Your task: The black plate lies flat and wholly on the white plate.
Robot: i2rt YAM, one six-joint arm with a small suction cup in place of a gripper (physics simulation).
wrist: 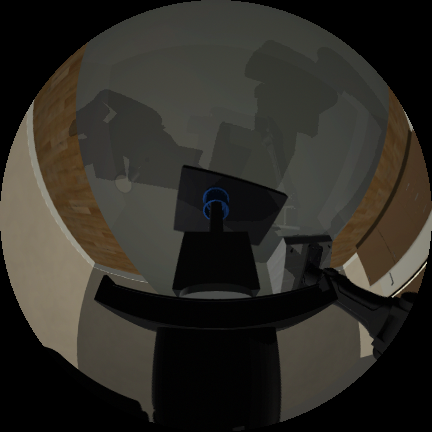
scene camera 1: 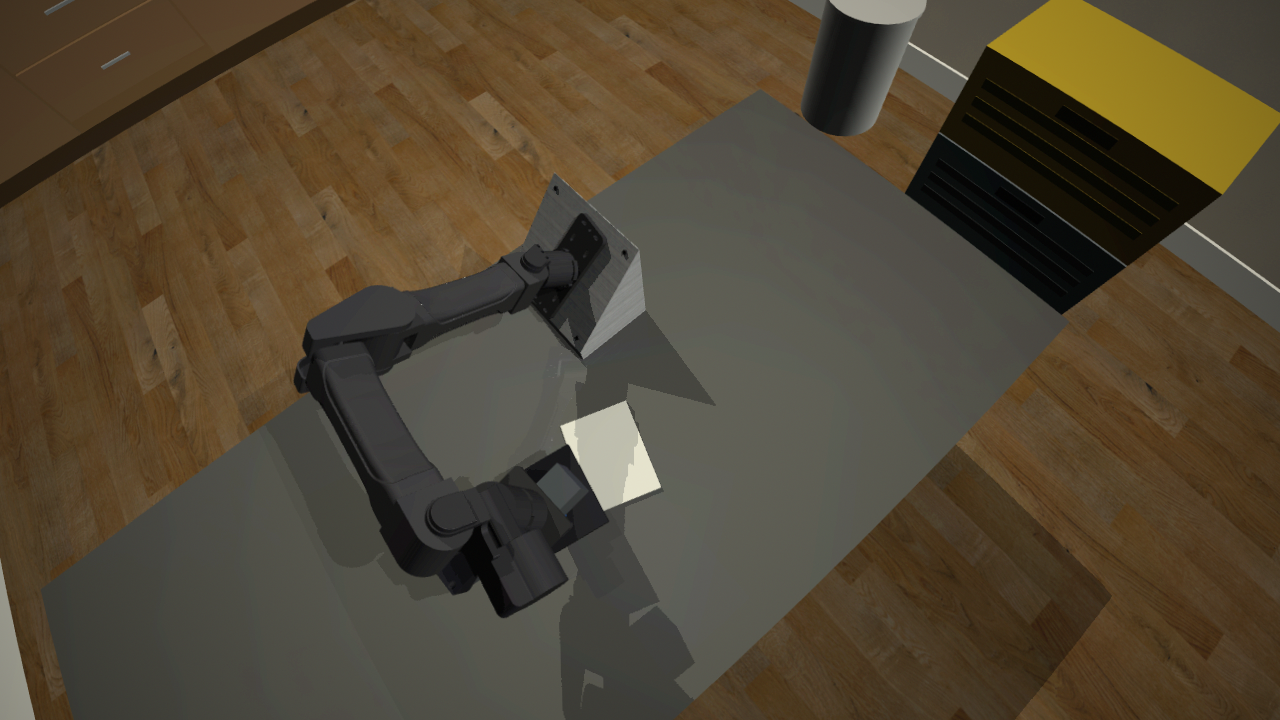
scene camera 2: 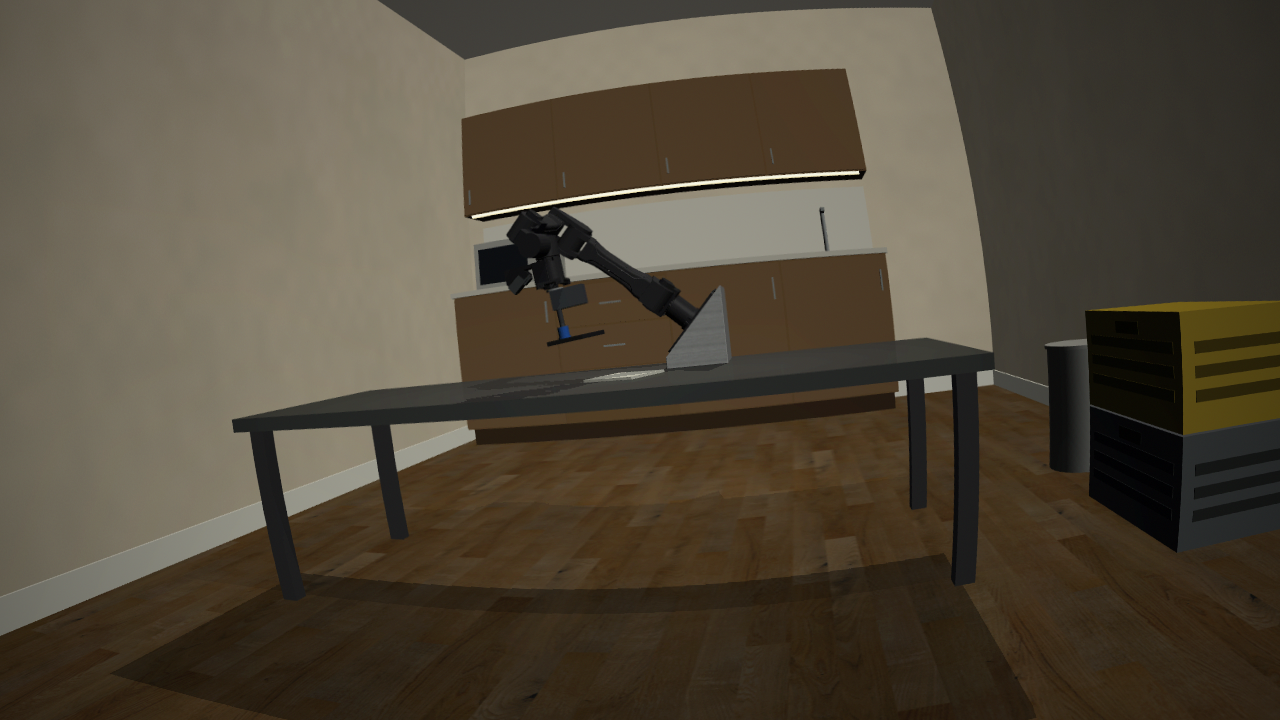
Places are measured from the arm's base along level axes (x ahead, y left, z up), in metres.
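Pixels of known places: end effector, tool point: (wrist: 215,193) (scene camera 2: 566,342); arm's base, origin of the base link: (wrist: 308,274) (scene camera 1: 567,268) (scene camera 2: 695,322).
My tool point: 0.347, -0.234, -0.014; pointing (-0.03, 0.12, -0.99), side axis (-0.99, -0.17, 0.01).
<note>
Ahead of a thing's pixels: the offset from my tool point to its top centre, as dx, dy, dz. Level surfaces: height alone.
The black plate @[-0.019, +0.018, +0.020] (scene camera 1: 588,519) (scene camera 2: 587,335) (wrist: 192,200) hangs from my suction cup (scene camera 2: 563,332) (wrist: 216,205), roughly level and well above the table. The cup meets its upper face near the middle. In scene camera 1 the arm hides the cup and part of the black plate. The white plate @[-0.054, +0.113, -0.087] (scene camera 1: 615,452) (scene camera 2: 626,375) lies flat on the table near the arm's base. The two plates are apart in height. In scene camera 2 the black plate hangs up and to the left of the white plate. The white plate cannot be made out in the wrist view.
The grey table @[dz -0.093] (scene camera 1: 805,313) (scene camera 2: 805,364) bears the arm's wedge-shaped metal mount (scene camera 1: 617,308) (scene camera 2: 707,335) (wrist: 276,265), close to the white plate. Arm shadows fall across the table. A grey bin (scene camera 1: 850,71) and stacked yellow and dark crates (scene camera 1: 1136,80) (scene camera 2: 1226,358) stand on the floor beyond the table.
</note>
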